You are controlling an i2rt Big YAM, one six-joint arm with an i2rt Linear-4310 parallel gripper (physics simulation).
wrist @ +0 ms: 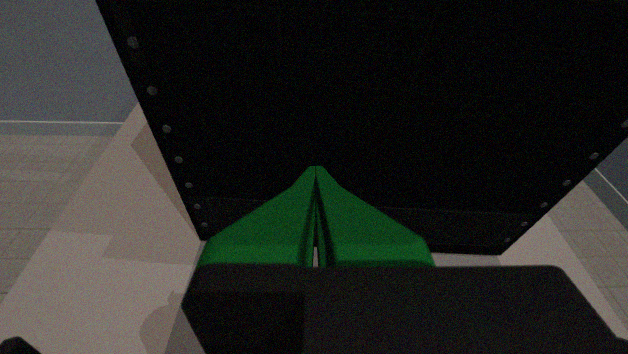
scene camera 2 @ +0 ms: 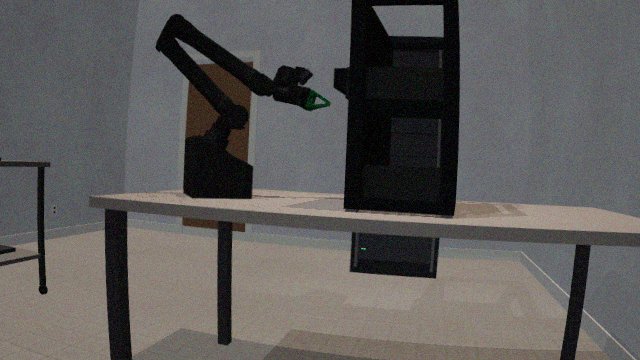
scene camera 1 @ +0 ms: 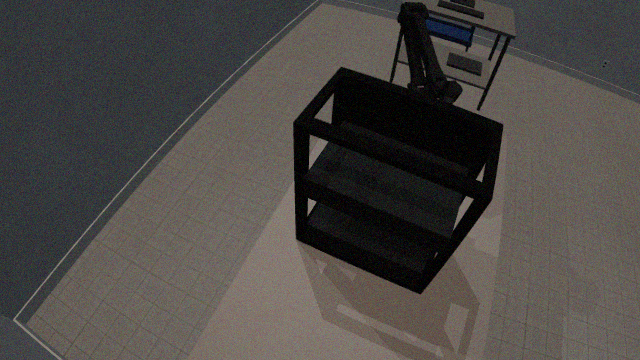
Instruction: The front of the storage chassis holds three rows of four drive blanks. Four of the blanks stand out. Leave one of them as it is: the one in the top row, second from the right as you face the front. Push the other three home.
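Places are measured from the arm's base along level axes (x right, y ahead, z up), in millimetres.
Pixels of known places: gripper, fingertip midpoint: (wrist: 315, 177) (scene camera 2: 330, 103); arm's base, link origin: (scene camera 2: 211, 148).
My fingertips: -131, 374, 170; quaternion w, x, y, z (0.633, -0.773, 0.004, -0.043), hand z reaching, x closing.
Observation:
For each thing: its middle in the pictures, then the offset to it from my fingertips, as dx, dy, dz.
- black storage chassis, body centre: (wrist: 381, 34) (scene camera 2: 410, 113) (scene camera 1: 387, 189) +104, +279, -36
- dark block, body centre: (wrist: 609, 46) (scene camera 2: 359, 86) +257, +134, +17
The black storage chassis (scene camera 1: 367, 212) (scene camera 2: 451, 125) (wrist: 400, 90) stands upright on the table, its front toward the arm. In scene camera 2 a dark block (scene camera 2: 341, 81) juts from its front at upper height; which blank or part it is I cannot tell. The separate blanks cannot be made out in the wrist view, where the front is nearly black. My gripper (scene camera 2: 329, 104) (wrist: 315, 177) has green fingers, shut and empty. In scene camera 2 its tips are a short way in front of the chassis, a little lower than the jutting block. In scene camera 1 the fingertips are hidden behind the chassis.
The arm's base (scene camera 2: 217, 172) stands on the table (scene camera 2: 280, 215) at the left in scene camera 2. Rows of screws run down both side edges of the chassis front in the wrist view. A workbench (scene camera 1: 500, 22) with a blue panel (scene camera 1: 450, 32) stands behind the arm.

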